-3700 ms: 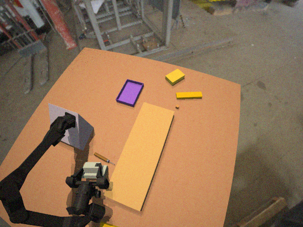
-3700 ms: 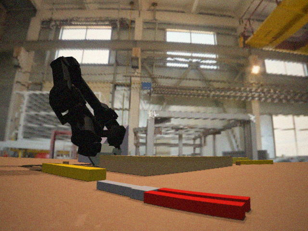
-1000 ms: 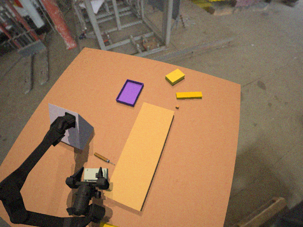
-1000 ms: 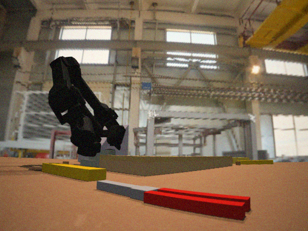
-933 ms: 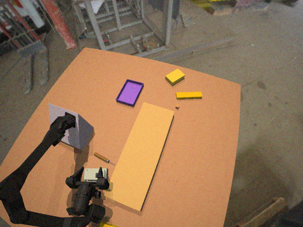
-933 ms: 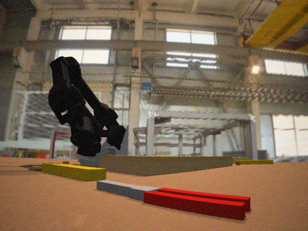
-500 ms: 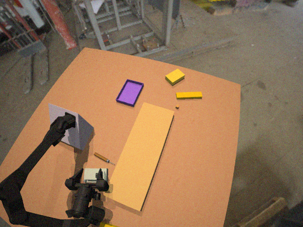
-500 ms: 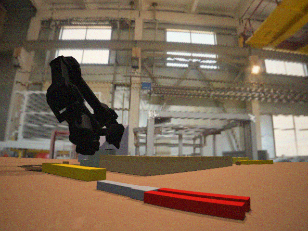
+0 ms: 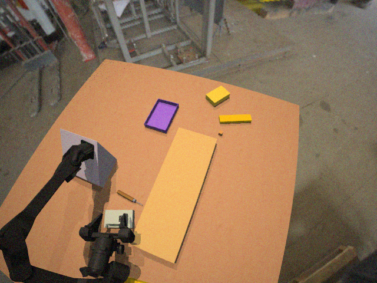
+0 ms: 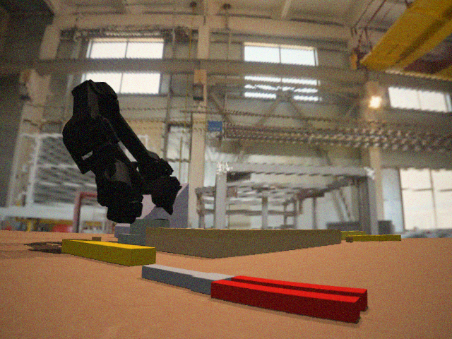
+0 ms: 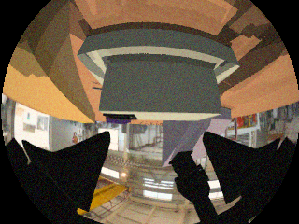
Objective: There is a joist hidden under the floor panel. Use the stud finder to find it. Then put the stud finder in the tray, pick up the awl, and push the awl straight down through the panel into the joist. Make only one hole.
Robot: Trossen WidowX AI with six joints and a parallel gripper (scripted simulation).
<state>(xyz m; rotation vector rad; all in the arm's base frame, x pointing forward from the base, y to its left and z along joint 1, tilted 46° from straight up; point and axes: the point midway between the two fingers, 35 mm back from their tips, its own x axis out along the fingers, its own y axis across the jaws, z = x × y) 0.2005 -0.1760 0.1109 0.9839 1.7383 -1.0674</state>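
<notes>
The stud finder lies 3 cm below my gripper tip, 2 cm ahead of it and 1 cm to the right of it. The rest, counted from my gripper tip: yellow block 71 cm to the left, 20 cm ahead, 6 cm below; awl 8 cm to the left, 7 cm below, 2 cm ahead; purple tray 50 cm to the left, 6 cm below, 3 cm behind.
</notes>
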